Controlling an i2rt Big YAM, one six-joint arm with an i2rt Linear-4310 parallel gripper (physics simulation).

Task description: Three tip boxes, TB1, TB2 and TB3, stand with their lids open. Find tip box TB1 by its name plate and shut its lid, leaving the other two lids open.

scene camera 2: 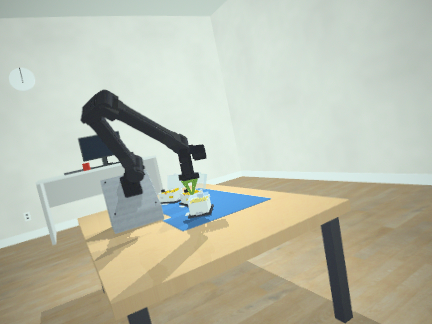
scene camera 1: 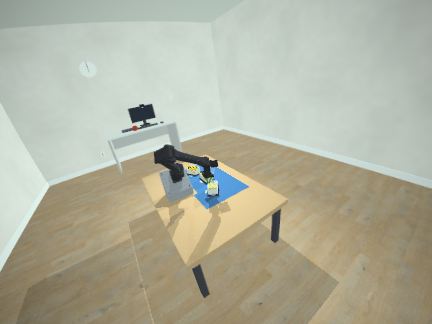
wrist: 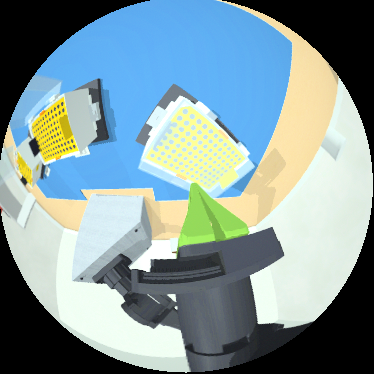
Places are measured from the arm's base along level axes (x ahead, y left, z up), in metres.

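Pixels of known places: gripper, between the fingertips: (scene camera 2: 192, 194) (scene camera 1: 209, 183) (wrist: 192, 185); arm's base, origin of its link: (scene camera 2: 131, 186) (scene camera 1: 175, 175) (wrist: 111, 267).
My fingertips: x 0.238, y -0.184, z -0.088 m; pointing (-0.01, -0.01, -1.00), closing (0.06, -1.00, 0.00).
For each thing: its middle in the pictures, then the offset to it from my fingertips. Level surfaces: height alone.
- nearest tip box, middle of its body: (wrist: 191, 154) (scene camera 2: 197, 204) (scene camera 1: 211, 187) 0.005 m right, 0.012 m ahead, 0.049 m down
- middle tip box, middle of its body: (wrist: 46, 137) 0.215 m left, 0.064 m ahead, 0.023 m down
- far tip box, middle of its body: (wrist: 30, 166) (scene camera 2: 169, 196) (scene camera 1: 192, 170) 0.427 m left, 0.002 m back, 0.055 m down
- blue mat, height of its surface: 0.088 m down
- wooden table, height of its surface: 0.091 m down
The nearest tip box (scene camera 1: 213, 189) (scene camera 2: 200, 206) (wrist: 195, 147) has its clear lid lying down over its yellow rack. The middle tip box (wrist: 57, 130) shows its yellow rack uncovered, with its clear lid (wrist: 44, 95) standing open. The far tip box (scene camera 1: 193, 170) (scene camera 2: 170, 195) (wrist: 25, 168) is small at the left edge of the wrist view; its rack shows bright yellow, but its lid is hard to make out. No name plate can be read. My gripper (scene camera 2: 191, 193) (wrist: 192, 185) is shut and empty, its green fingertips above the boxes, near the nearest box's edge in the wrist view.
The boxes stand on a blue mat (scene camera 1: 232, 186) (scene camera 2: 240, 200) (wrist: 225, 55) on the wooden table (scene camera 1: 260, 200) (scene camera 2: 300, 200). The arm's grey base plate (scene camera 1: 177, 189) (scene camera 2: 135, 212) (wrist: 112, 220) stands beside the mat. A desk with a monitor (scene camera 1: 142, 113) (scene camera 2: 95, 147) is behind.
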